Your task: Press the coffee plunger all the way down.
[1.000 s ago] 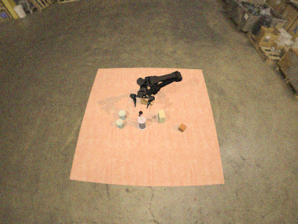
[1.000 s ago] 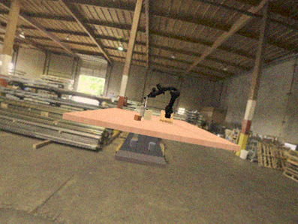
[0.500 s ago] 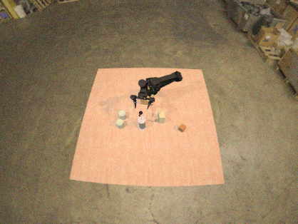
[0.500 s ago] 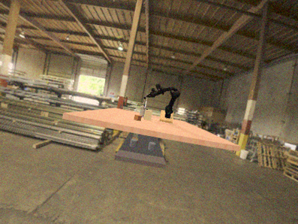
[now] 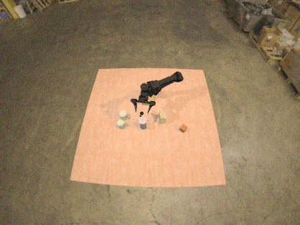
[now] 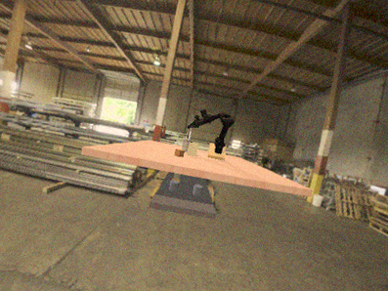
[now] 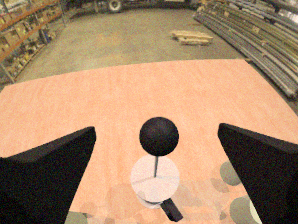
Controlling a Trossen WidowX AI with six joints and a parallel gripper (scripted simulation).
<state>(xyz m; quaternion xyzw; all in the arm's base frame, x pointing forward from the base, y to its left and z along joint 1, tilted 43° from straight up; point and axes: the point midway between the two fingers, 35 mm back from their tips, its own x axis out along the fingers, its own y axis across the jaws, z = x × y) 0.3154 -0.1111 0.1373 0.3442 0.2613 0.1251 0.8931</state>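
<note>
Now: gripper tip 1 cm past the coffee press, 1 cm to the left of it and 13 cm above it. Also, from my gripper tip: orange cube (4 cm behind, 36 cm to the left, 23 cm below).
</note>
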